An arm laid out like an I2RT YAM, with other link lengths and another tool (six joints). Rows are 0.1 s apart.
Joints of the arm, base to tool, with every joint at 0 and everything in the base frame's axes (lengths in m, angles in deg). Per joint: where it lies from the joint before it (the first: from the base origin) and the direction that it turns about. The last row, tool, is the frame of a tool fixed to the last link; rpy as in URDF.
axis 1: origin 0 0 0.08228 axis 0 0 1
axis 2: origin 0.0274 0.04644 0.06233 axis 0 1 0
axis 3: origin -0.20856 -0.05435 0 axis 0 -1 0
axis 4: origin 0.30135 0.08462 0.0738 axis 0 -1 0
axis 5: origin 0.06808 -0.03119 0.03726 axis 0 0 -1
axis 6: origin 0.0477 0 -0.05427 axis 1 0 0
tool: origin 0.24 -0.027 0.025 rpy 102 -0.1 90
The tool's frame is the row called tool.
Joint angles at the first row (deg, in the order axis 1, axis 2, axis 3, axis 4, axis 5, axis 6):
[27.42, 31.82, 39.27, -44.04, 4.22, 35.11]
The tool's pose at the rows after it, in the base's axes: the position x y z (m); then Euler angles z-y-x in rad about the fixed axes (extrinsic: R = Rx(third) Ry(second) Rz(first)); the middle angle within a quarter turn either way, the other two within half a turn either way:
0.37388, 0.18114, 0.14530, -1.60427, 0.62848, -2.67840
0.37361, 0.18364, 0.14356, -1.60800, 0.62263, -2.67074
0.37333, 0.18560, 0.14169, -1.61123, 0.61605, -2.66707
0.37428, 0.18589, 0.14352, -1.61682, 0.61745, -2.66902
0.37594, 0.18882, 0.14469, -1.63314, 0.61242, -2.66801
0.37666, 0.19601, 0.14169, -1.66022, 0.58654, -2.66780
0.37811, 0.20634, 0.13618, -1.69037, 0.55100, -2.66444
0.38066, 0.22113, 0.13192, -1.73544, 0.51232, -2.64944
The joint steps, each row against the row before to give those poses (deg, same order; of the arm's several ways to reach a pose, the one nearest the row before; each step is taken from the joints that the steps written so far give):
[0.00, -0.05, -0.29, 0.18, -0.13, 0.10]
[0.00, 0.13, -0.17, 0.24, -0.47, 0.13]
[0.01, 0.27, -0.04, 0.12, -0.37, -0.01]
[0.01, 0.37, 0.41, 0.02, 0.07, -0.39]
[-0.02, 0.99, 0.66, 0.23, -0.39, -0.88]
[0.00, 2.25, 1.25, 0.01, -1.18, -1.45]
[0.00, 3.20, 1.56, 0.31, -1.66, -1.48]
[0.00, 3.73, 1.86, 0.80, -2.32, -1.91]

